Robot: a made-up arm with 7 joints.
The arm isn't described. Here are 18 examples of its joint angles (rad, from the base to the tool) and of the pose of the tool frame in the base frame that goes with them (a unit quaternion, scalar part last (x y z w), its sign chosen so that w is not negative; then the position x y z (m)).
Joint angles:
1: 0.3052 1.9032 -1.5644 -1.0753 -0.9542 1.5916 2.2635
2: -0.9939 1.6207 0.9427 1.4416 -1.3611 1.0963 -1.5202
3: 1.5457 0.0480 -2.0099 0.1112 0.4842 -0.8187 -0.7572
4: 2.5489 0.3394 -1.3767 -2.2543 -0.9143 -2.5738 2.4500
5: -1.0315 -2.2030 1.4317 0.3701 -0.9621 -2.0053 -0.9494
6: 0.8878 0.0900 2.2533 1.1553 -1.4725 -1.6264 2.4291
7: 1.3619 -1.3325 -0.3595 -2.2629 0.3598 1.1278 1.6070
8: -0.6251 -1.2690 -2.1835 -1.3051 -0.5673 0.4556 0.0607
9: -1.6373 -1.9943 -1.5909 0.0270 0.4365 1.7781 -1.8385
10: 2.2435 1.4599 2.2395 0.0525 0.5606 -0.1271 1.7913
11: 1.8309 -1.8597 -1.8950 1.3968 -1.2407 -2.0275 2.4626
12: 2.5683 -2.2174 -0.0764 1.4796 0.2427 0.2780 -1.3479
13: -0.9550 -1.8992 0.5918 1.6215 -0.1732 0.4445 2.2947
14: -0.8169 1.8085 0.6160 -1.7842 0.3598 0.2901 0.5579
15: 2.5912 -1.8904 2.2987 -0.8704 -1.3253 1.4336 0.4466
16: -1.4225 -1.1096 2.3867 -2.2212 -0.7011 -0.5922 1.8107
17: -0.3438 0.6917 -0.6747 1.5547 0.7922 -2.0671 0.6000
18: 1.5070 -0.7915 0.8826 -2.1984 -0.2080 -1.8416 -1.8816
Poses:
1: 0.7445 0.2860 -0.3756 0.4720 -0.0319 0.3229 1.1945
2: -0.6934 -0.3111 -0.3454 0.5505 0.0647 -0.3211 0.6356
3: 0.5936 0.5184 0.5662 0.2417 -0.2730 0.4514 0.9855
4: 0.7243 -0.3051 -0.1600 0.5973 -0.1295 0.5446 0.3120
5: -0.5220 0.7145 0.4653 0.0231 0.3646 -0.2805 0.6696
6: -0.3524 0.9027 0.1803 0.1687 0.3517 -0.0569 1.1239
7: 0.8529 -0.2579 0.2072 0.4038 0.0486 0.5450 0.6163
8: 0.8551 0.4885 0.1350 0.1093 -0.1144 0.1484 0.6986
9: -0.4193 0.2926 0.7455 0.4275 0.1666 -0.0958 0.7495
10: 0.5105 -0.0260 0.6613 0.5489 0.3656 0.6713 0.3607
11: 0.2626 0.5336 0.1954 0.7798 -0.0166 -0.0004 0.3344
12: 0.6196 -0.6590 0.0482 0.4237 0.1163 0.3765 0.3718
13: 0.8204 -0.2569 0.2190 0.4614 0.1953 -0.1253 0.6583
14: 0.3782 -0.3960 -0.7716 0.3238 0.1052 -0.1515 0.6332
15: -0.6466 0.4195 -0.6067 0.1946 0.1636 0.2673 0.7065
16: -0.3626 -0.5604 0.6215 0.4102 0.1296 0.0143 0.5438
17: -0.2907 -0.8666 0.2879 0.2856 -0.1386 -0.2029 1.1282
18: 0.1795 0.7453 0.0940 0.6352 0.0141 0.3488 0.8337
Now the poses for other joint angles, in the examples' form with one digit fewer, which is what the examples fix.
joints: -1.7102 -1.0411 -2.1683 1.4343 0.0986 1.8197 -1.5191
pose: 0.892 -0.024 -0.443 0.087 -0.026 0.223 0.602
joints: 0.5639 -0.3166 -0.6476 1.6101 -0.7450 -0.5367 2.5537
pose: 0.827 -0.426 -0.364 0.037 0.045 0.368 0.879
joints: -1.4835 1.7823 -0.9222 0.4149 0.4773 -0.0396 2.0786
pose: 0.501 0.375 -0.775 0.093 -0.050 -0.299 0.747
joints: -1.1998 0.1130 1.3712 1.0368 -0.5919 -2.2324 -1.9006
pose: 0.685 -0.619 -0.146 0.355 0.365 -0.141 0.565
